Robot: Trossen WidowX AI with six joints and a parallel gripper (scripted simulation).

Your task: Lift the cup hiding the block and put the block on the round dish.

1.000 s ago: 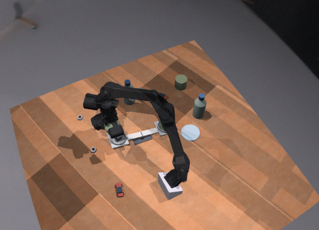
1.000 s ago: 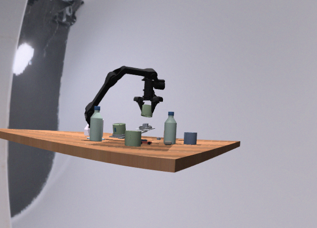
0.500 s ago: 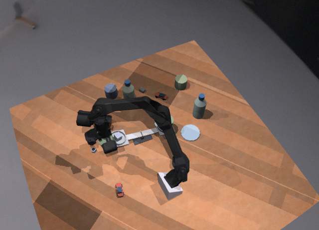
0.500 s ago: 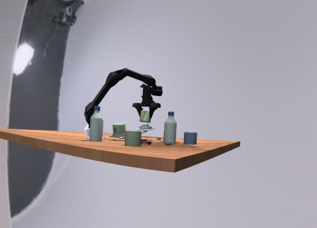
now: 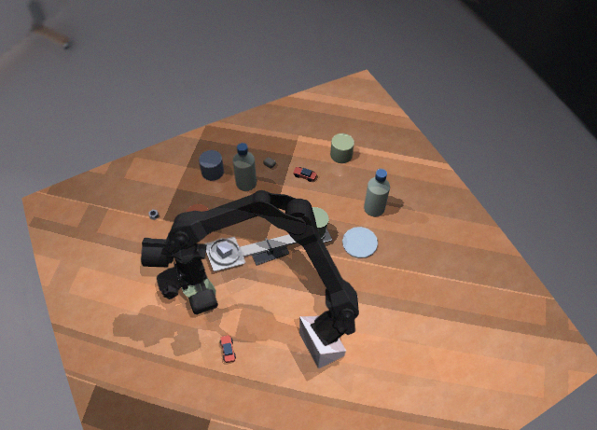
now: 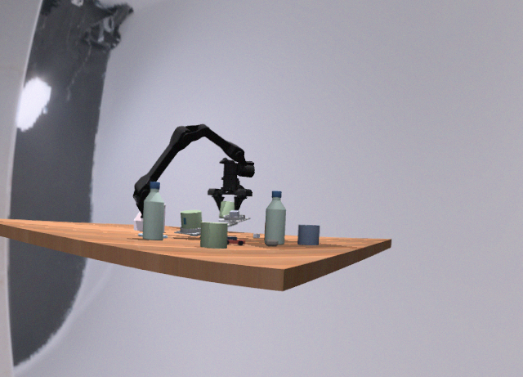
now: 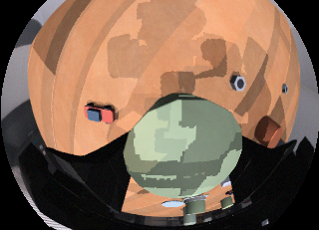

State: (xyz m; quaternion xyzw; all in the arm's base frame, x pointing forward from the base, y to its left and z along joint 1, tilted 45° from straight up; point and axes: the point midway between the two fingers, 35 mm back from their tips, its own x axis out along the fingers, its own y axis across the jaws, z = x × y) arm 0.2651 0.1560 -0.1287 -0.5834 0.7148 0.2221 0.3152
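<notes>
Right now my gripper tip is 7 cm short of the grey block and 12 cm to the left of it. From my gripper tip the other things lie so: orange-brown cylinder: 24 cm ahead, 13 cm to the right, 5 cm below; pale blue round dish: 7 cm behind, 47 cm to the right, 9 cm below; blue cylinder: 41 cm ahead, 24 cm to the right, 5 cm below.
</notes>
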